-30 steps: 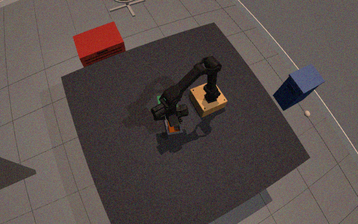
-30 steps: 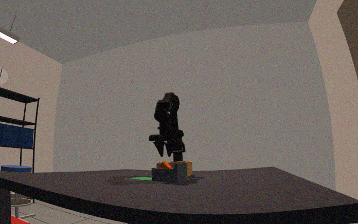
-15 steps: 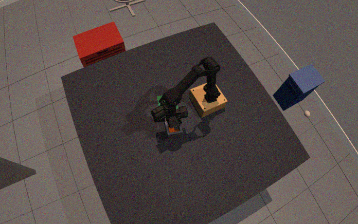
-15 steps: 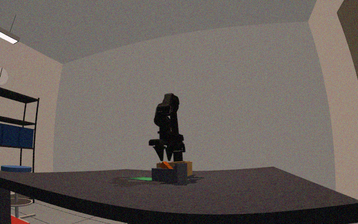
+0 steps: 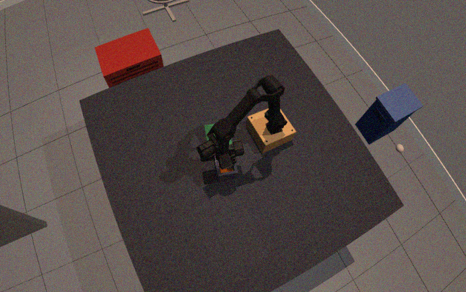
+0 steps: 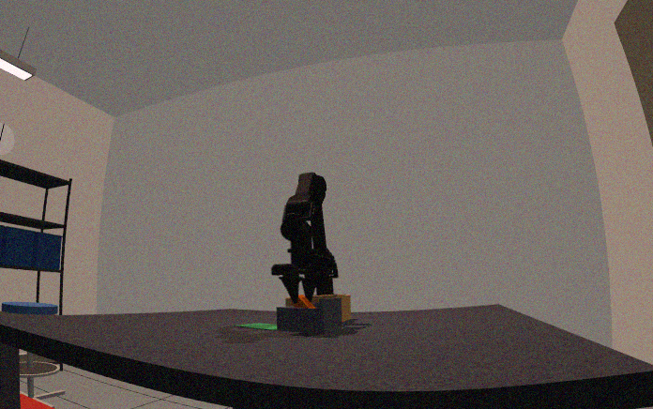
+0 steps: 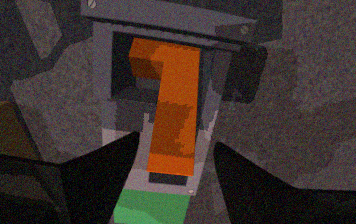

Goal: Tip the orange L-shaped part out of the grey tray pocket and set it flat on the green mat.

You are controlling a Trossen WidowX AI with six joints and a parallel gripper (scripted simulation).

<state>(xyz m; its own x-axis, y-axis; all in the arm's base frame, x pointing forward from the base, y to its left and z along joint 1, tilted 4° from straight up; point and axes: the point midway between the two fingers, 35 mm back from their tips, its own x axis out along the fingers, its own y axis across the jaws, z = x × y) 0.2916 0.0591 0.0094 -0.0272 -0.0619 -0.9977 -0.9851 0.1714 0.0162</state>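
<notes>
Right now the orange L-shaped part is 40 mm to the left of my gripper tip, 40 mm below it and 10 mm behind it.
</notes>
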